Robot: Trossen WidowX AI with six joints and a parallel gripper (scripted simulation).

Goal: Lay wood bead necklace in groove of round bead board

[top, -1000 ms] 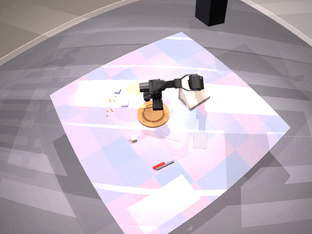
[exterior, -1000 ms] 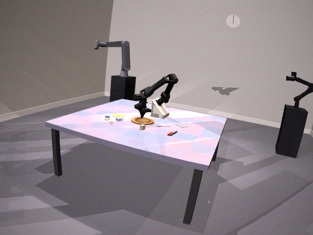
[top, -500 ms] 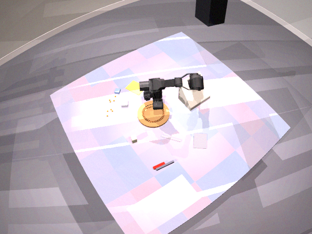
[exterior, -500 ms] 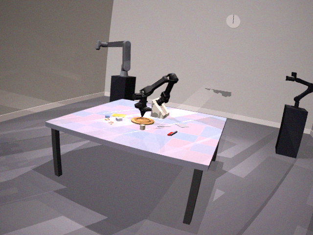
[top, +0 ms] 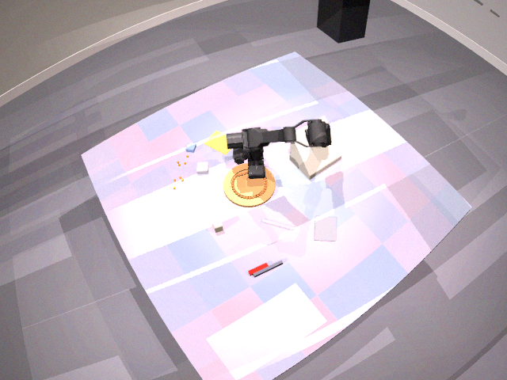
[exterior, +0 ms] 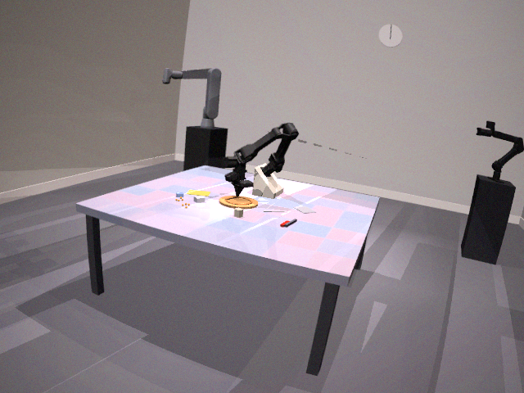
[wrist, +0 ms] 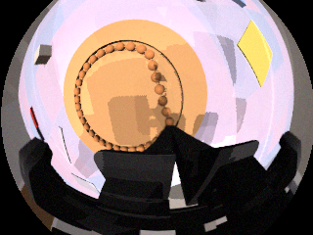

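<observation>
Now: gripper tip 50 mm short of the round bead board, 40 mm to the right of it and 10 mm above it. The rest, counted from my gripper tip: white block 180 mm ahead, 120 mm to the right, 10 mm below; thin rod 240 mm to the left, 40 mm ahead, 20 mm below; yellow sheet 220 mm to the right, 50 mm ahead, 20 mm below.
</observation>
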